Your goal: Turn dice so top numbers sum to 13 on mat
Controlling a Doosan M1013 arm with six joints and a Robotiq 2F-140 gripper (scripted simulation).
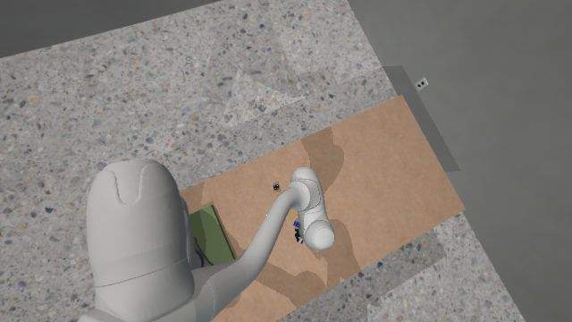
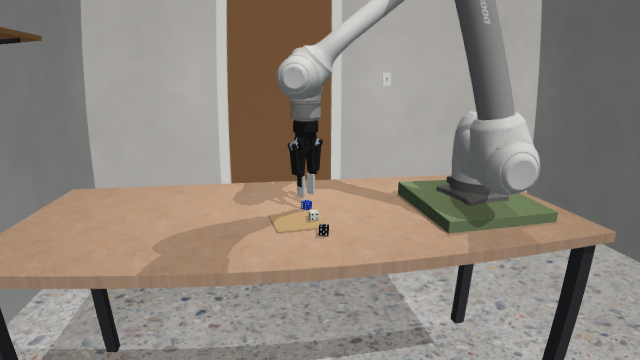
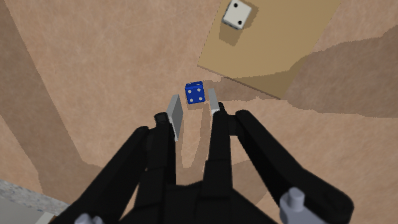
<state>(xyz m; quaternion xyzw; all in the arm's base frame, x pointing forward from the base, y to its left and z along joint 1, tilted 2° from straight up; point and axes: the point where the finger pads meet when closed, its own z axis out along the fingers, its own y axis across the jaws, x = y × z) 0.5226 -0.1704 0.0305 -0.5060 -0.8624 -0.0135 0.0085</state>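
Now: hand 6 cm above the blue die. The rest, counted from my hand: white die (1 cm ahead, 11 cm to the left, 6 cm below); tan mat (6 cm ahead, 11 cm to the left, 7 cm below); black die (2 cm ahead, 22 cm to the left, 6 cm below).
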